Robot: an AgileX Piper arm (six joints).
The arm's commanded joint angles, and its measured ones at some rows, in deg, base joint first. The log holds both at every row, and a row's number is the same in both.
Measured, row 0:
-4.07 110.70 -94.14 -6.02 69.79 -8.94
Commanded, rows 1 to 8:
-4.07 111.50 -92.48 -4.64 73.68 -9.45
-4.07 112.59 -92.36 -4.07 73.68 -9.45
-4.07 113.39 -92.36 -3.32 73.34 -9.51
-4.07 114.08 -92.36 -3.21 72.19 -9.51
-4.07 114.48 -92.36 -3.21 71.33 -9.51
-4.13 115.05 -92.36 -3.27 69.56 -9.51
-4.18 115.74 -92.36 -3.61 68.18 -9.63
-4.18 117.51 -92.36 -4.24 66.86 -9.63
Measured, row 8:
-4.07 116.14 -92.76 -3.61 68.01 -9.05
